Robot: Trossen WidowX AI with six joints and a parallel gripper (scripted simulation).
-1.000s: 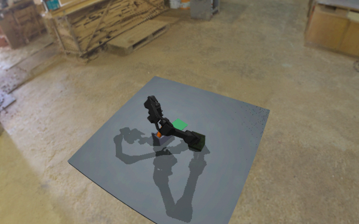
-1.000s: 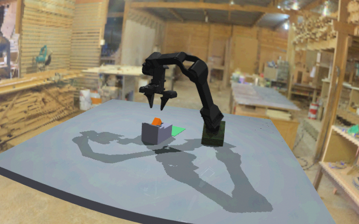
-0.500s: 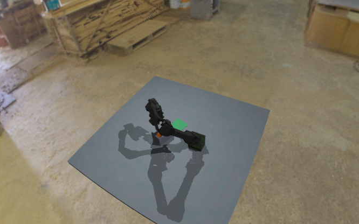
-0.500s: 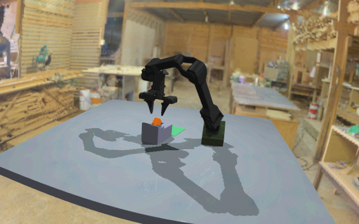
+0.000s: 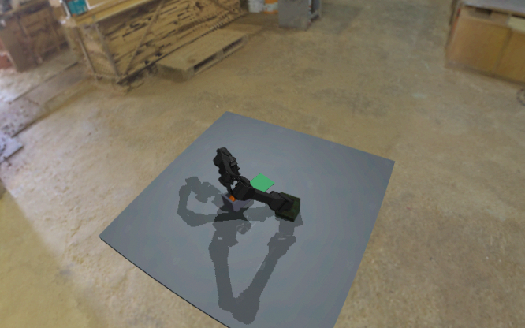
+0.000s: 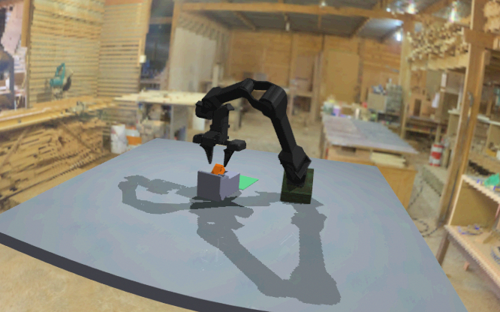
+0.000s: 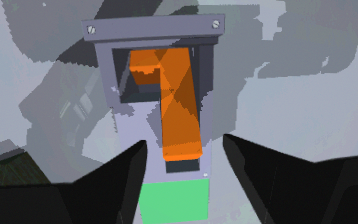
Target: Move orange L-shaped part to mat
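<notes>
My gripper tip is 6 cm above the orange l-shaped part, 4 cm to the right of it and 1 cm past it. The rest, counted from my gripper tip: green mat: 14 cm to the right, 11 cm below, 5 cm behind.
</notes>
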